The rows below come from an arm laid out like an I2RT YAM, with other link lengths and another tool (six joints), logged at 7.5 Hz.
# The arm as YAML. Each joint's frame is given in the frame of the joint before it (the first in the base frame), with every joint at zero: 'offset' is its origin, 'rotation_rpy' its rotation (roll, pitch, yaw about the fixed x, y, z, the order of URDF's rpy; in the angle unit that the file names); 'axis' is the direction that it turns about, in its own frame. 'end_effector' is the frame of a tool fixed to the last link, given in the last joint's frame.
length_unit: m
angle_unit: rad
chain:
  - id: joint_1
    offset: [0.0, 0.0, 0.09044]
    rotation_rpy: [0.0, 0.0, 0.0]
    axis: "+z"
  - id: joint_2
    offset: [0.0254, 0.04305, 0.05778]
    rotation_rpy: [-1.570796, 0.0, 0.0]
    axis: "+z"
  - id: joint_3
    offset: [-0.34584, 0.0, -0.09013]
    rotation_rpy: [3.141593, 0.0, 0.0]
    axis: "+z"
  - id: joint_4
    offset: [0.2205, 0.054, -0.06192]
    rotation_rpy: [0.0, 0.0, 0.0]
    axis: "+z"
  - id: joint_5
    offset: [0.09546, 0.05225, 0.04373]
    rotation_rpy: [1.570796, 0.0, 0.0]
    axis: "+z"
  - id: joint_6
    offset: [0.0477, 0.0, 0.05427]
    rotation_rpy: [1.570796, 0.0, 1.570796]
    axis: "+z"
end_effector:
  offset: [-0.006, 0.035, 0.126]
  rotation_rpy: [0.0, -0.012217, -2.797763]
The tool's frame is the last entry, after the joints.
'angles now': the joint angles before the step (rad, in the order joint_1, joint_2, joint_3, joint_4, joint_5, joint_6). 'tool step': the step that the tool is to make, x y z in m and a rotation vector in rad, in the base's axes. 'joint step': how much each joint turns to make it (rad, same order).
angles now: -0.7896 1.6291 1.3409 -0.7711 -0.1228 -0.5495
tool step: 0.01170 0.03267 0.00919 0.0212 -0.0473 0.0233
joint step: 0.0731 -0.0626 -0.0379 0.0042 -0.0164 0.0676
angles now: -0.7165 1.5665 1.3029 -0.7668 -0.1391 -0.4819
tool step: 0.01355 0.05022 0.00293 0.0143 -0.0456 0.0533
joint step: 0.1351 -0.0886 -0.0879 0.0391 0.0105 0.0908
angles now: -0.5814 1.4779 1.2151 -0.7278 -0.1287 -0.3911
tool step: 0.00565 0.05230 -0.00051 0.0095 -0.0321 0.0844
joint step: 0.1511 -0.0876 -0.0875 0.0317 0.0177 0.0691
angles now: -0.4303 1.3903 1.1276 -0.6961 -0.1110 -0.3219
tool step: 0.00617 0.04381 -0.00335 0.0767 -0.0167 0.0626
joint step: 0.1096 -0.0298 -0.0378 0.0061 -0.0365 0.0836
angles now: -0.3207 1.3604 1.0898 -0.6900 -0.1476 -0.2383
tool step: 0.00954 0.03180 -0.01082 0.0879 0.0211 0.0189
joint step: 0.0814 0.0254 -0.0197 0.0162 -0.0301 0.0971
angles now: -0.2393 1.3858 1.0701 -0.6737 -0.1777 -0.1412
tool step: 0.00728 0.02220 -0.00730 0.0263 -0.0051 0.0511
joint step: 0.0650 0.0087 -0.0309 0.0441 -0.0147 0.0268
